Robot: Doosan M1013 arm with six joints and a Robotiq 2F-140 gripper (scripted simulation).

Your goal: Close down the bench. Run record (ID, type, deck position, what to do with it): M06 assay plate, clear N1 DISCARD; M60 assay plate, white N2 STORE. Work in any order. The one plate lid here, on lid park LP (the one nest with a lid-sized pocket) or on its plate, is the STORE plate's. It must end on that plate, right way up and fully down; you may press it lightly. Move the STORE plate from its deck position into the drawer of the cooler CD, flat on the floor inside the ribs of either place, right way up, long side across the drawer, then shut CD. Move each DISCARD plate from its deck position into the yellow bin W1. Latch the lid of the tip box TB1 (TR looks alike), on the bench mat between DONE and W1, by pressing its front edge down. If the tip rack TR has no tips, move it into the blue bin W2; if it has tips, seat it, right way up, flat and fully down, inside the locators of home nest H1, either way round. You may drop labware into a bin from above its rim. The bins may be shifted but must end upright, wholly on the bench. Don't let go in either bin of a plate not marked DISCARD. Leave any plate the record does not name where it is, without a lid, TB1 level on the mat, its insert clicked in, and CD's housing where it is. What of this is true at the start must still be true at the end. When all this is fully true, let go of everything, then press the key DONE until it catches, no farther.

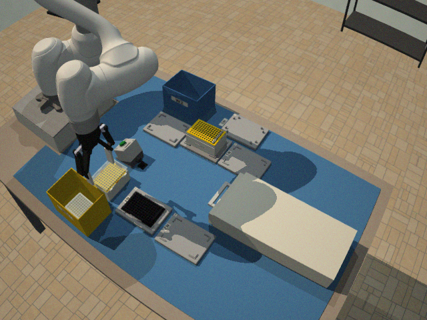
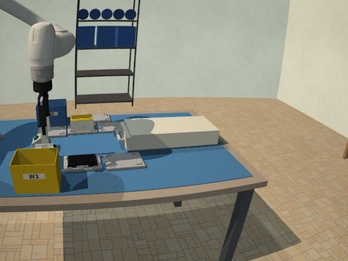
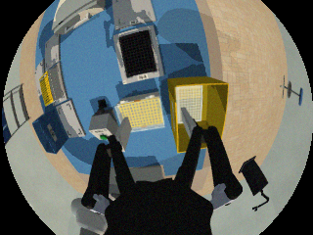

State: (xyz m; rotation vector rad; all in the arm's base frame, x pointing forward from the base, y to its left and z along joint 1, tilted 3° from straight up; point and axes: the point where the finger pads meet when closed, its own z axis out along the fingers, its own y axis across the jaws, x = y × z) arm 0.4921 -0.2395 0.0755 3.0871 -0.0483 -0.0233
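Right now my hand is 16 cm short of the tip rack TR, 39 cm to the right of it and 11 cm above it. Also, from my hand: yellow bin W1: 5 cm behind, 10 cm to the right, 13 cm below; clear plate: 4 cm behind, 10 cm to the right, 16 cm below; black plate: 14 cm ahead, 2 cm to the left, 15 cm below.
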